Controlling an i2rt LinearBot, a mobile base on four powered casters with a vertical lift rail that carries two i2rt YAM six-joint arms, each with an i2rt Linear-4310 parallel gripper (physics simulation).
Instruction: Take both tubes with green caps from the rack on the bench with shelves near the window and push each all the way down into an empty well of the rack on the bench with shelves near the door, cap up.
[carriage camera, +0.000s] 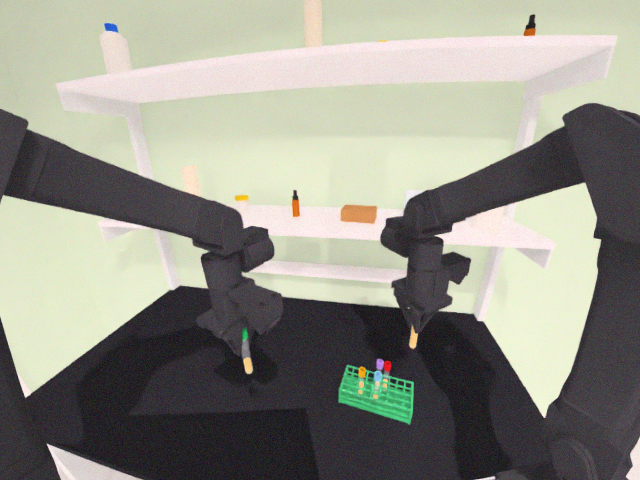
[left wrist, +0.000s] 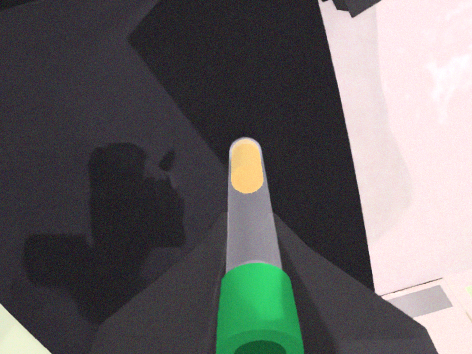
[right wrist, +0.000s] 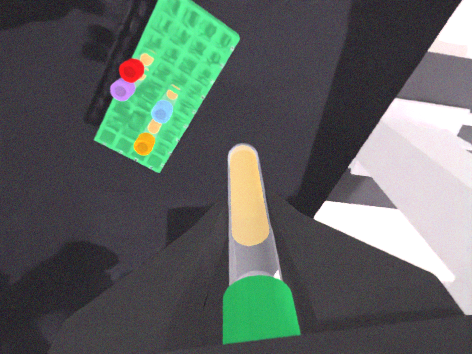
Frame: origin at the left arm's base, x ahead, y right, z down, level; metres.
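Seen in the pictures: left gripper, fingertip midpoint: (carriage camera: 241, 352) (left wrist: 247, 225); right gripper, fingertip midpoint: (carriage camera: 414, 329) (right wrist: 248, 207).
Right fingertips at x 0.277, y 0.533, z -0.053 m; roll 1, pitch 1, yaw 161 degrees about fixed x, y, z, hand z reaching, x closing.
Pixels of each thing's middle, then the offset from my right fingertips to it. "*": a spot on its surface instead. Level surfaces: height alone.
- green rack at the middle of its body: (right wrist: 165, 87) (carriage camera: 376, 392) dx +0.079, dy -0.036, dz +0.299 m
- black bench at its surface level: dz +0.328 m
- lower shelf at its surface level: dz -0.129 m
- dark-capped orange bottle at a spot on its surface: (carriage camera: 295, 205) * dx +0.450, dy -0.251, dz -0.171 m
- brown box at a spot on its surface: (carriage camera: 358, 213) * dx +0.355, dy -0.049, dz -0.160 m
- yellow-lidded jar at a spot on its surface: (carriage camera: 241, 203) * dx +0.535, dy -0.459, dz -0.166 m
- blue-capped bottle at a spot on its surface: (carriage camera: 116, 51) * dx +0.545, dy -0.809, dz -0.679 m
My left gripper (carriage camera: 245, 343) (left wrist: 247, 225) is shut on a green-capped tube (carriage camera: 248, 364) (left wrist: 247, 170), held cap up above the bench at the left. My right gripper (carriage camera: 415, 327) (right wrist: 248, 207) is shut on the other green-capped tube (carriage camera: 413, 339) (right wrist: 249, 210). It is above the bench, behind and right of the green rack (carriage camera: 392, 413) (right wrist: 232, 39) in the carriage view; the tube's cap shows in the right wrist view. The rack holds tubes with orange (carriage camera: 361, 372) (right wrist: 144, 144), blue (carriage camera: 377, 376) (right wrist: 162, 111), purple (carriage camera: 379, 364) (right wrist: 122, 90) and red (carriage camera: 387, 366) (right wrist: 131, 70) caps, among several empty wells.
Above the black bench (carriage camera: 217, 439), a lower shelf (carriage camera: 310, 228) carries a dark-capped orange bottle (carriage camera: 295, 205), a brown box (carriage camera: 358, 213) and a yellow-lidded jar (carriage camera: 241, 203). An upper shelf (carriage camera: 336, 67) holds a blue-capped bottle (carriage camera: 116, 51). Shelf posts stand at both sides.
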